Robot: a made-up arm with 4 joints.
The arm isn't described. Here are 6 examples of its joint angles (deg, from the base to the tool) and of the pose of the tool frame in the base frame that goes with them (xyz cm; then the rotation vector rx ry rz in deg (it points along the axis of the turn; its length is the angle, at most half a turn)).
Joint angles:
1: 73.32 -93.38 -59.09 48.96
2: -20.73 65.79 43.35 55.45
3: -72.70 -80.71 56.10 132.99
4: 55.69 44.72 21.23 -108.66
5: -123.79 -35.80 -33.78 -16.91
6: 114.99 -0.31 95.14 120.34
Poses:
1: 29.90 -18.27 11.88 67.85 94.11 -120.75
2: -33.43 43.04 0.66 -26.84 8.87 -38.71
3: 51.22 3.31 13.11 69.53 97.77 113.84
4: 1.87 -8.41 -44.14 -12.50 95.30 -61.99
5: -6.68 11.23 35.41 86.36 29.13 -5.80
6: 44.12 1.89 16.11 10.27 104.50 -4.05
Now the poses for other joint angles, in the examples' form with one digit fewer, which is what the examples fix.
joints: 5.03 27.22 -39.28 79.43
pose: -58.2 5.9 -18.2 23.4 -50.7 15.7
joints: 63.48 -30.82 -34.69 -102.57
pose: 17.3 -13.2 -32.9 -93.8 31.9 -33.7
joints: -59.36 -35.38 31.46 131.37
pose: 20.4 44.8 -2.6 -29.4 -119.7 -90.9
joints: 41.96 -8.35 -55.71 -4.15
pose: -25.9 -18.8 -29.9 -59.5 -10.1 44.7
